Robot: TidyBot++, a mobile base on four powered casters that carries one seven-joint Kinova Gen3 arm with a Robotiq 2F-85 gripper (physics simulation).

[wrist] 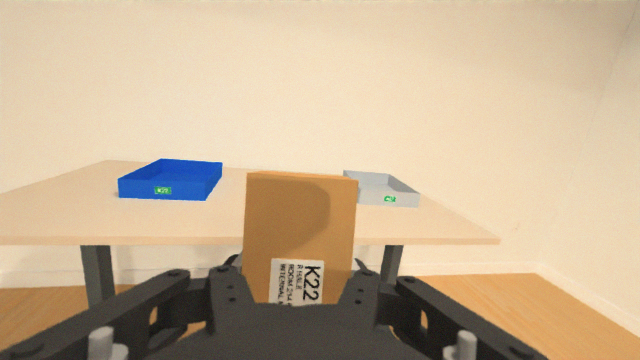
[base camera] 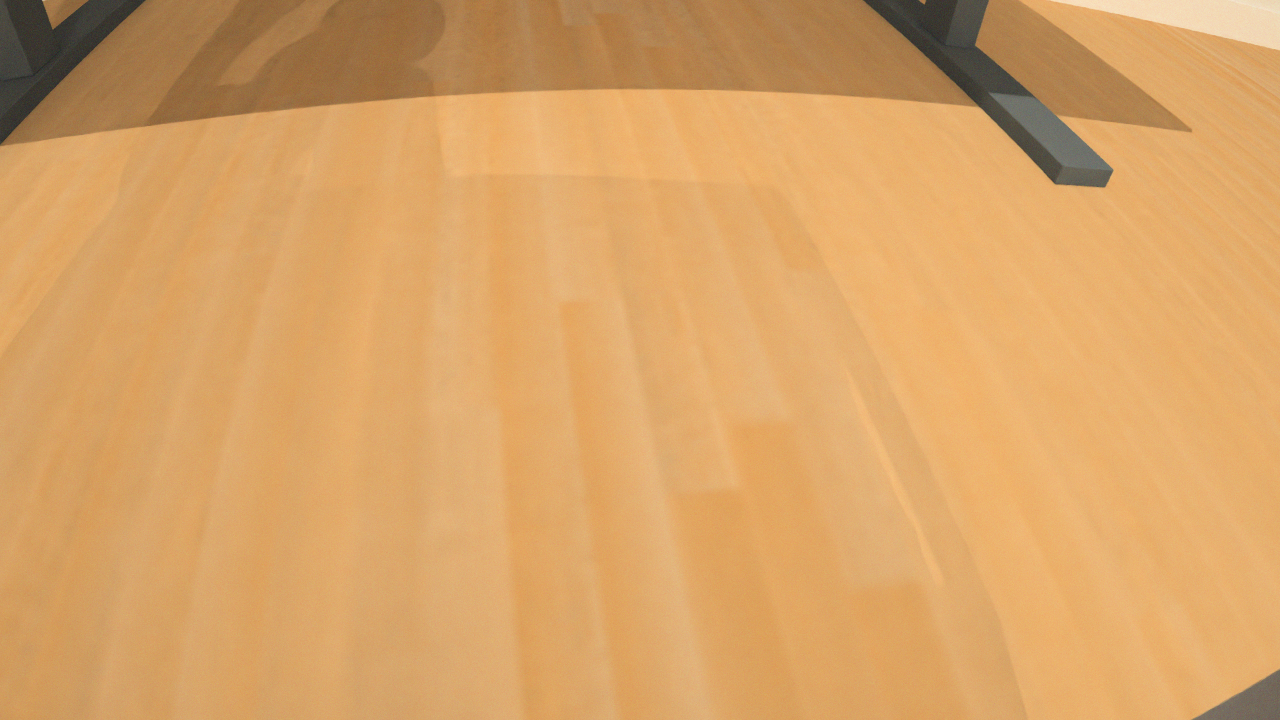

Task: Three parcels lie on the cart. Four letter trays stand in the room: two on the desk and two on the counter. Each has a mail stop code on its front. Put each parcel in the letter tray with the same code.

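Frame: origin at the arm's base, x left, y back, z up, level; millimetres.
Where they show: gripper, between the fingertips: [wrist: 296, 263].
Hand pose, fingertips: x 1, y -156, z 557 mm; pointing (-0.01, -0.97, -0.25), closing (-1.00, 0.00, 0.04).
Observation:
After its pixels a point has its place.
My gripper [wrist: 296, 263] @[x 1, y -156, z 557 mm] is shut on a brown parcel [wrist: 300, 220] @[x 3, y -123, z 602 mm], which stands upright between the fingers in the wrist view. The parcel's white label reads K22, turned sideways. Behind it is the desk [wrist: 200, 225] @[x 254, y -659, z 323 mm] with two letter trays. A blue tray [wrist: 162, 187] @[x 436, y -824, z 365 mm] with a green K22 label on its front is on the left of the desk. A grey tray [wrist: 390, 192] @[x -370, y -942, z 382 mm] with a green label stands on the right, partly hidden by the parcel; its code is blurred, starting with C. The parcel is in front of the desk, apart from both trays.
The desk's dark legs show in the wrist view, and its dark feet [base camera: 1029, 125] on the wooden floor [base camera: 626, 358] @[x -33, y -444, z -397 mm] at the top of the base camera view. A pale wall [wrist: 300, 75] @[x 35, y -1419, z 833 mm] stands behind the desk, with another wall at the right.

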